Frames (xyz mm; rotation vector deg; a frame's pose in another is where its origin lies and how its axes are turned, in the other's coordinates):
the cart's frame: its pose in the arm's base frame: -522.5 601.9 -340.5 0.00 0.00 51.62
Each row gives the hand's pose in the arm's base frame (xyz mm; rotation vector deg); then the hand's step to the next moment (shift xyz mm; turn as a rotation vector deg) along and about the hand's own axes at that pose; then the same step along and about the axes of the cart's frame.
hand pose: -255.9 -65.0 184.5 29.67 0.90 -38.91
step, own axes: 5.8 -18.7 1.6 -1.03 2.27 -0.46
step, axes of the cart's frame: -17.3 -4.8 -8.1 2.21 0.94 0.81
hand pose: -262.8 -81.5 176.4 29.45 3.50 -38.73
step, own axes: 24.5 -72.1 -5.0 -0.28 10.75 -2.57
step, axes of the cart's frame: -61.8 -17.8 -41.0 10.77 0.06 2.49
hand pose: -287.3 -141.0 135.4 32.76 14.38 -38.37
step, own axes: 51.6 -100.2 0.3 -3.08 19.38 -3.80
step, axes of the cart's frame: -86.9 -36.3 -61.9 18.88 2.15 6.19
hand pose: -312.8 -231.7 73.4 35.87 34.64 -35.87
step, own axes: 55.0 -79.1 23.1 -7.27 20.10 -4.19
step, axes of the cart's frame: -73.7 -44.7 -48.8 19.10 5.35 9.00
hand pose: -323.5 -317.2 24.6 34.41 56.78 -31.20
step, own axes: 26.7 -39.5 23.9 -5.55 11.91 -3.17
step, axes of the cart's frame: -38.1 -30.0 -22.1 11.23 4.33 6.14
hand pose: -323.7 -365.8 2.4 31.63 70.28 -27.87
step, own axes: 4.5 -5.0 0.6 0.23 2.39 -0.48
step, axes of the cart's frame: -4.4 -1.6 -4.8 2.42 0.39 -0.02
